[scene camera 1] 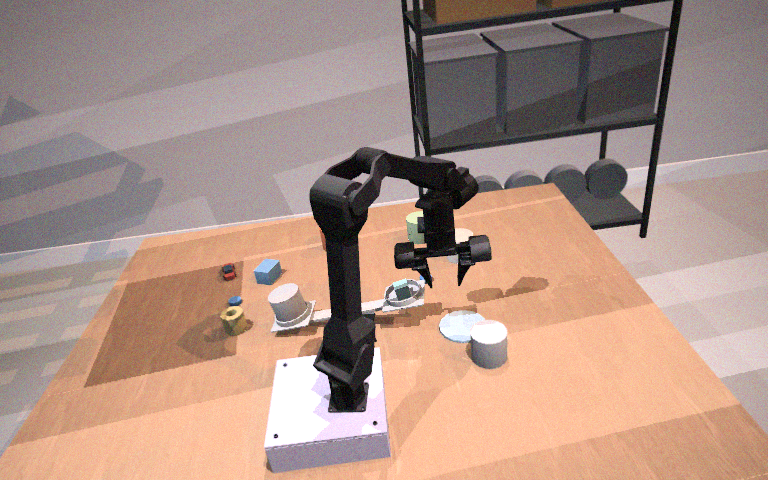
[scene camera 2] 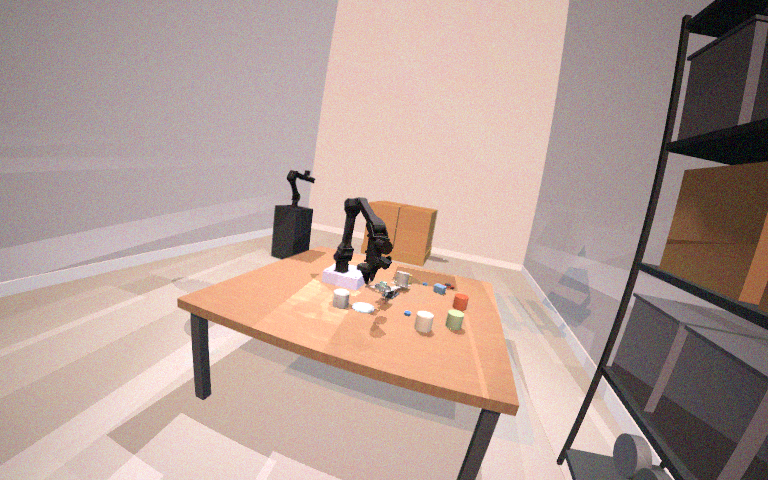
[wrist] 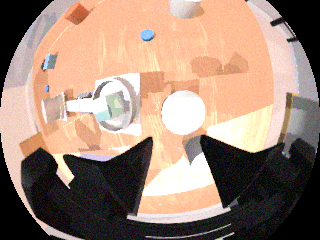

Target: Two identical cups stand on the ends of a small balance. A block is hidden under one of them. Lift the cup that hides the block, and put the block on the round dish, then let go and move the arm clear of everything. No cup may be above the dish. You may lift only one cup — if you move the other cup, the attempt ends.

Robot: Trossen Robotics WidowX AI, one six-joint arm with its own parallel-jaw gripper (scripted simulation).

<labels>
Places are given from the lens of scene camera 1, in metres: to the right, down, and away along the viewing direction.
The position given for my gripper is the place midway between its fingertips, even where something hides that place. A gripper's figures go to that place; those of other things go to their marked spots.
my gripper (scene camera 1: 445, 286): 0.13, 0.10, 1.10
grey cup (scene camera 1: 488, 338): 0.20, 0.19, 1.02
grey cup (scene camera 1: 287, 302): -0.21, 0.14, 1.16
balance (scene camera 1: 390, 302): 0.01, 0.13, 1.13
</labels>
